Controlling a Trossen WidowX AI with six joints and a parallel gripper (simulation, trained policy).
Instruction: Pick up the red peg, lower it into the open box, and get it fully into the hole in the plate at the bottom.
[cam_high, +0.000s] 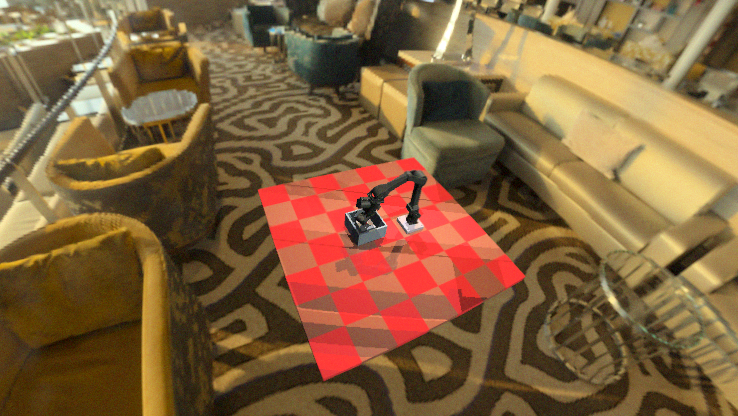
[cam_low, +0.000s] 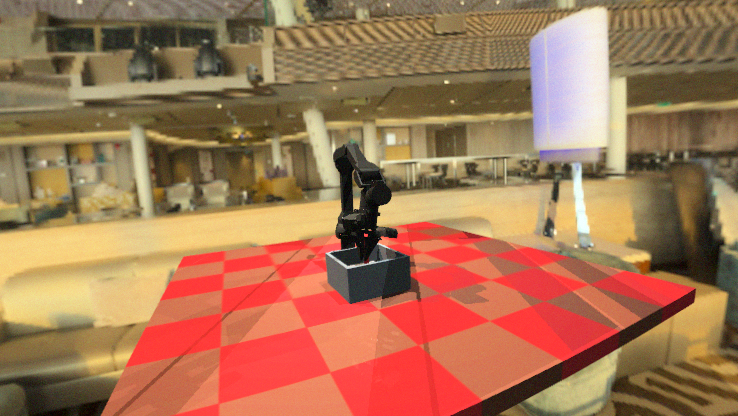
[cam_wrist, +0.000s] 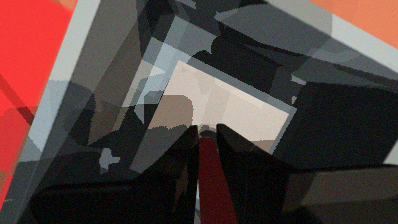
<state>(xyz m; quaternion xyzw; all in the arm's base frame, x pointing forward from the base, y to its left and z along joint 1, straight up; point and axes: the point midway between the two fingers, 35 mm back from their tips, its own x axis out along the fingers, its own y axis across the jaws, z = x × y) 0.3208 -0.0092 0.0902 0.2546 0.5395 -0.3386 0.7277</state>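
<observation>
Now: the red peg 10 mm behind my gripper tip, 20 mm to the left of it and 20 mm above it. The rest, counted from my gripper tip: grey box: 10 mm behind, 10 mm to the left, 60 mm below.
</observation>
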